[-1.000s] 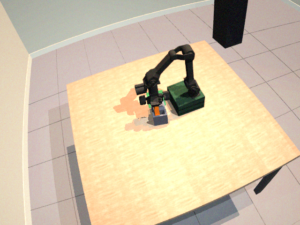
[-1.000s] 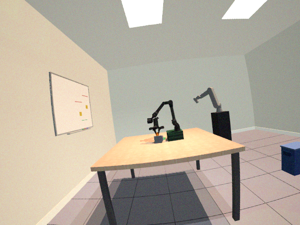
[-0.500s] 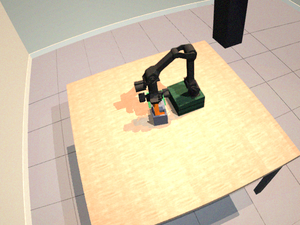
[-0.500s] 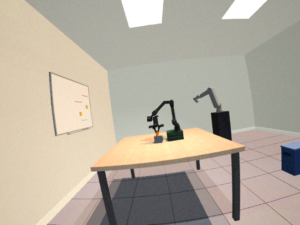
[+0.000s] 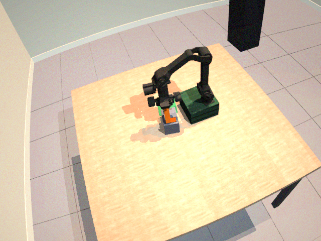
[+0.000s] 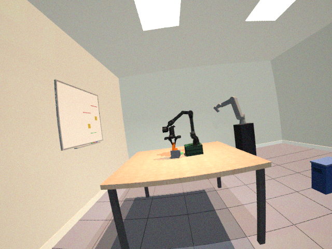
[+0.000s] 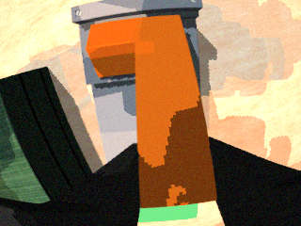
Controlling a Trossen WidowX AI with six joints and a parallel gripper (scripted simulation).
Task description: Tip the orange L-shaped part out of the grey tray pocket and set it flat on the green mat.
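The green mat lies 15 cm below my gripper tip, 14 cm to the right of it and 5 cm behind it. The rest, counted from my gripper tip: orange L-shaped part: 3 cm to the left, 3 cm below, 1 cm behind.
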